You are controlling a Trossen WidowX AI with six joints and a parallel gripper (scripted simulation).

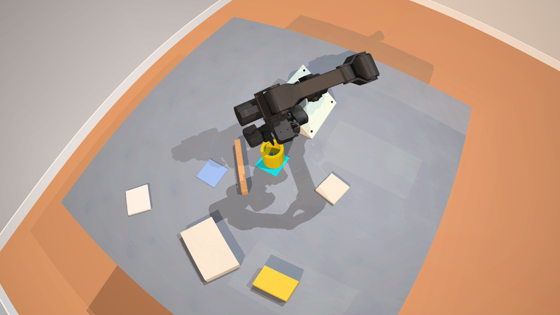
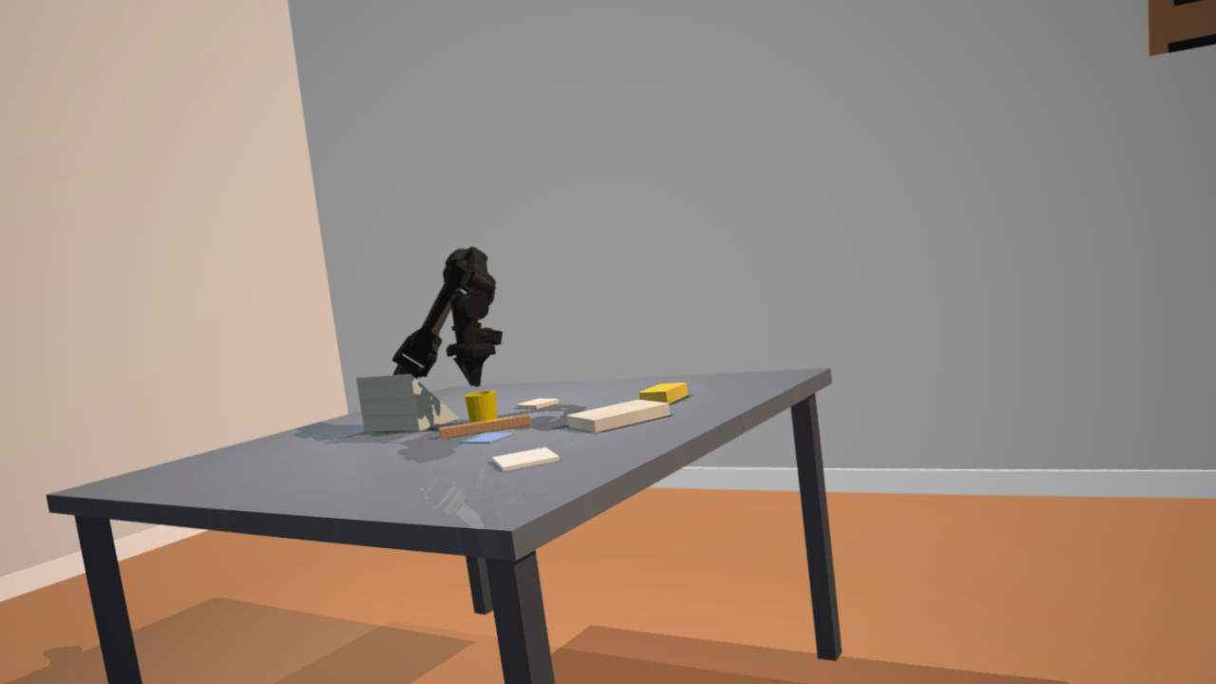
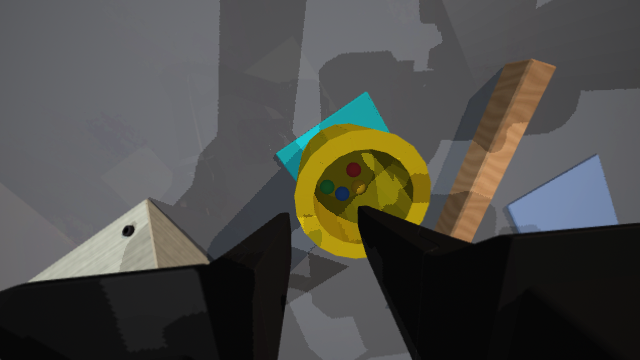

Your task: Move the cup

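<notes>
Now: gripper tip 50 mm above the yellow cup, 20 mm short of it and 10 mm to the left of it. Also, from my gripper tip: wooden strip (100 mm ahead, 90 mm below, 80 mm to the right); then cyan pad (100 mm below, 20 mm ahead, 10 mm to the right); then pale blue pad (180 mm ahead, 150 mm to the right, 100 mm below).
</notes>
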